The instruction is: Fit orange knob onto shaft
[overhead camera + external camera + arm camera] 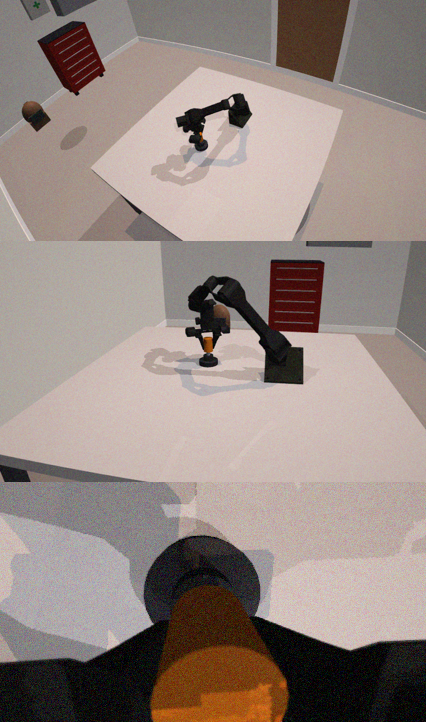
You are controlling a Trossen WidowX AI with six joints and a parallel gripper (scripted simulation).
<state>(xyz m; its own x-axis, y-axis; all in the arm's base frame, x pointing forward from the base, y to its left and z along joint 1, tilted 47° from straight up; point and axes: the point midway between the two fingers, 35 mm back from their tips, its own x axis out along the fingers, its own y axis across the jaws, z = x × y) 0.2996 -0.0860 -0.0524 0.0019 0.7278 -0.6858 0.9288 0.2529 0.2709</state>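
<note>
Now: the orange knob 30 mm above my gripper tip. Round my gripper tip: round black pedestal 40 mm below.
</note>
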